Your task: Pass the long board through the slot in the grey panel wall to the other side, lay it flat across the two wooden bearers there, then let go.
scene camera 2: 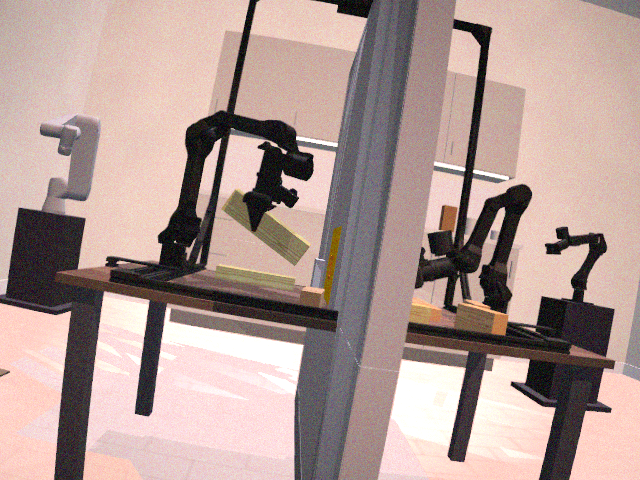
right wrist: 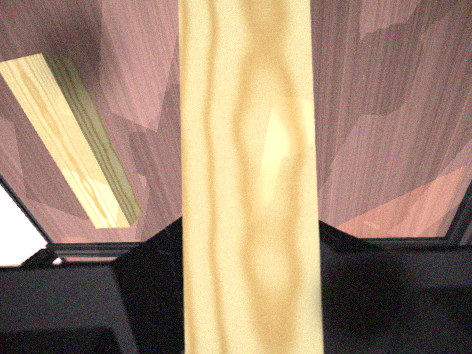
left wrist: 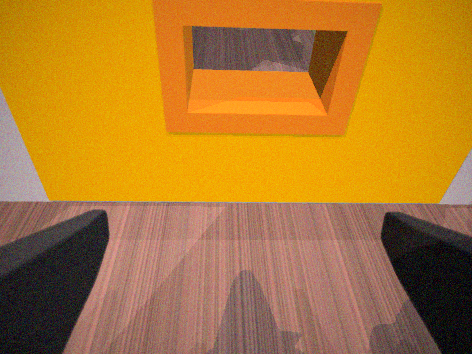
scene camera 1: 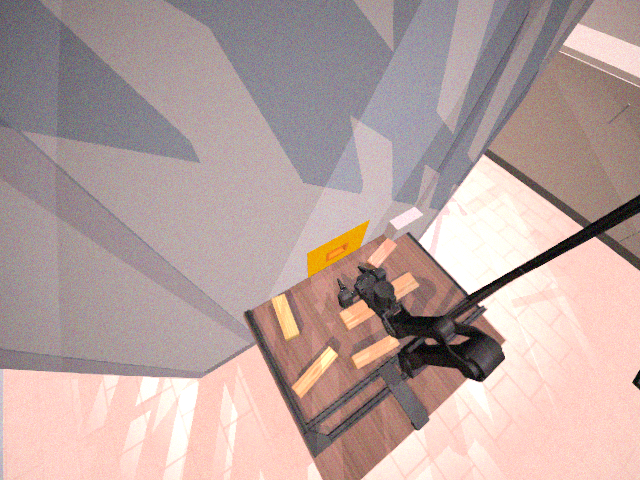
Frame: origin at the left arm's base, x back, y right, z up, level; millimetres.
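Seen in the pictures: left gripper, between the fingertips: [left wrist: 248,224] [scene camera 1: 347,272]; right gripper, between the fingertips: [scene camera 2: 255,230] [right wrist: 240,208]; left arm's base, origin of its link: [scene camera 1: 407,362]; right arm's base, origin of its link: [scene camera 2: 170,267].
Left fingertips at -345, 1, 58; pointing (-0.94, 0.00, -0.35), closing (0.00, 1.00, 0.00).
Offsets run from my left fingertips to a thing's top centre, as dx, dy, dz. "spot": to the spot under its first point.
The long pale board [scene camera 2: 286,237] [right wrist: 250,150] is held in the air, tilted, its lower end toward the grey panel wall [scene camera 2: 392,206] [scene camera 1: 248,129]. My right gripper [scene camera 2: 254,224] [right wrist: 240,208] is shut on it. The slot's orange rim {spot: -85, +10, -16} [left wrist: 255,125] [scene camera 1: 328,256] sits in a yellow plate [left wrist: 240,167] [scene camera 1: 316,260] [scene camera 2: 331,268]. My left gripper [left wrist: 248,224] [scene camera 1: 350,276] is open and empty, facing the plate below the slot. Two roughly parallel wooden bearers lie on its side: one {spot: +128, -57, -44} [scene camera 1: 354,314] partly hidden by the arm, the other {+259, -74, -14} [scene camera 1: 373,352] farther from the wall.
More wooden pieces {+7, -264, -27} [scene camera 1: 285,316] {+204, -265, -14} [scene camera 1: 315,370] {-5, +179, -27} [scene camera 1: 382,252] lie around the left arm. In scene camera 2, wooden blocks {spot: +190, -287, -31} [scene camera 2: 478,316] stand right of the wall. Another pale board {-344, +150, -39} [scene camera 2: 253,277] [right wrist: 65,135] and a small block {-186, -234, -33} [scene camera 2: 311,295] lie on the right arm's side.
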